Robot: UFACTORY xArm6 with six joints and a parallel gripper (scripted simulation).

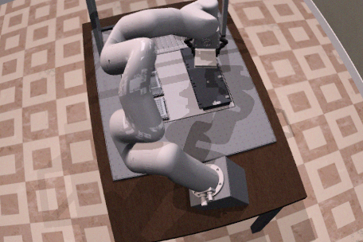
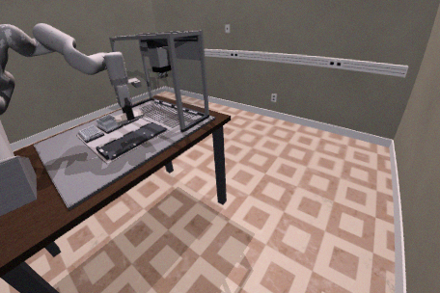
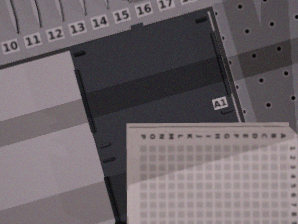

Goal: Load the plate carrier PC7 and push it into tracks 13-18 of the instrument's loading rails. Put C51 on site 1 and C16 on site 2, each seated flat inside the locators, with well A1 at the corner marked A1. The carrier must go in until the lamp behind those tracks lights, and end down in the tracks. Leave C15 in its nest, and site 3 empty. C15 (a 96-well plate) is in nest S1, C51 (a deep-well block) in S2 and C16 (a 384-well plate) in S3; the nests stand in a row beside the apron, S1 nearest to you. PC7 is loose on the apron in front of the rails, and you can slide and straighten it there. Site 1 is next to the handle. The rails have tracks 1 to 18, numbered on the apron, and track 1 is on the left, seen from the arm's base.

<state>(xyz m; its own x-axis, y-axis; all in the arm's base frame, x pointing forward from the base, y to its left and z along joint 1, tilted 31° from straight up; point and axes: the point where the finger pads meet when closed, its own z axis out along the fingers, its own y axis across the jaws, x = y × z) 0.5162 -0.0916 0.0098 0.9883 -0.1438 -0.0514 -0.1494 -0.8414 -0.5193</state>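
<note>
The carrier PC7 is 1 cm behind my hand and 12 cm below it. Round my hand: dark head (31 cm ahead, 17 cm to the left, 21 cm above); then 96-well plate C15 (16 cm behind, 24 cm to the left, 12 cm below).
</note>
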